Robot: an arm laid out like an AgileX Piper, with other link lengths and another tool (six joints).
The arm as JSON. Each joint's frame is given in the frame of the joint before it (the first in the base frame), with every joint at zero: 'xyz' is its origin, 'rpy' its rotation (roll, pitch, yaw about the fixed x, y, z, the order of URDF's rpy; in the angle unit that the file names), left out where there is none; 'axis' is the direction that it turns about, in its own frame. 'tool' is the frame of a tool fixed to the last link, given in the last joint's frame.
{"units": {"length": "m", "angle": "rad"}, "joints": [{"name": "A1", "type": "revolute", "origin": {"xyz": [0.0, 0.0, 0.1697]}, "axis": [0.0, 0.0, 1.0]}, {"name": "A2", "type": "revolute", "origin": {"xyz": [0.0, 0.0, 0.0]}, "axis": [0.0, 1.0, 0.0]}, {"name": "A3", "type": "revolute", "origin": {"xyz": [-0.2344, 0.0, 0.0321]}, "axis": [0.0, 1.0, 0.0]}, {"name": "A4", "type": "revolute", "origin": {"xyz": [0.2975, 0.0, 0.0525]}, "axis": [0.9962, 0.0, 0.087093]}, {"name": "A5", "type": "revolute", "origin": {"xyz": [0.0, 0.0, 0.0]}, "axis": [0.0, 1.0, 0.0]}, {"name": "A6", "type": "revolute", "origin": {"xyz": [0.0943, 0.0, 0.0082]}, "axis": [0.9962, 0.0, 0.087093]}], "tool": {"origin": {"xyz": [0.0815, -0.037, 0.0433], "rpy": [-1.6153, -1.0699, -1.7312]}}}
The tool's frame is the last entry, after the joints.
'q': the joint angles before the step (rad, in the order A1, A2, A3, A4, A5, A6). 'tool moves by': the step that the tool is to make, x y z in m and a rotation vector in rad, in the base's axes. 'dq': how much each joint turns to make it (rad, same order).
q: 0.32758 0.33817 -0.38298 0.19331 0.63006 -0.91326
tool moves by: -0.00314 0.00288 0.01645 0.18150 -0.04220 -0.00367
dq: -0.00004 -0.03911 0.02725 0.15437 -0.09006 0.00238
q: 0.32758 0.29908 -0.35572 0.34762 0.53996 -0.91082
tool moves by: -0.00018 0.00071 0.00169 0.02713 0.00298 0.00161
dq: -0.00004 -0.00001 -0.00001 0.02665 -0.00628 -0.00005
